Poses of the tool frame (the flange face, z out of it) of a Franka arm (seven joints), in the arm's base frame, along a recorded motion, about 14 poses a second.
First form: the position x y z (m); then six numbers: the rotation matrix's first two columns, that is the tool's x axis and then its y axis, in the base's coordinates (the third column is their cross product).
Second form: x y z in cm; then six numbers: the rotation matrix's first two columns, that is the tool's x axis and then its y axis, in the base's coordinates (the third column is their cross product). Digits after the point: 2 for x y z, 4 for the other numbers.
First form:
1: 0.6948 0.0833 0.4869 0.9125 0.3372 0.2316 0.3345 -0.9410 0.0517
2: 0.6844 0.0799 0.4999 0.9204 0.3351 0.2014 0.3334 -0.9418 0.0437
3: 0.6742 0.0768 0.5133 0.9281 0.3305 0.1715 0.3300 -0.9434 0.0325
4: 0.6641 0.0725 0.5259 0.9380 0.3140 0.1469 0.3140 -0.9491 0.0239
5: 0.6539 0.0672 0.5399 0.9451 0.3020 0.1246 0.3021 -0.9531 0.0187
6: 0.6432 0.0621 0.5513 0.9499 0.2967 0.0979 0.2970 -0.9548 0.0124
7: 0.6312 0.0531 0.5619 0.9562 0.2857 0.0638 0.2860 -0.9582 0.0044
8: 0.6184 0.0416 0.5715 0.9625 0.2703 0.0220 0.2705 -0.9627 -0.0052
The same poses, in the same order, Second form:
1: 69.48 8.33 48.69 0.9125 0.3372 0.2316 0.3345 -0.9410 0.0517
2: 68.44 7.99 49.99 0.9204 0.3351 0.2014 0.3334 -0.9418 0.0437
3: 67.42 7.68 51.33 0.9281 0.3305 0.1715 0.3300 -0.9434 0.0325
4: 66.41 7.25 52.59 0.9380 0.3140 0.1469 0.3140 -0.9491 0.0239
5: 65.39 6.72 53.99 0.9451 0.3020 0.1246 0.3021 -0.9531 0.0187
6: 64.32 6.21 55.13 0.9499 0.2967 0.0979 0.2970 -0.9548 0.0124
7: 63.12 5.31 56.19 0.9562 0.2857 0.0638 0.2860 -0.9582 0.0044
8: 61.84 4.16 57.15 0.9625 0.2703 0.0220 0.2705 -0.9627 -0.0052
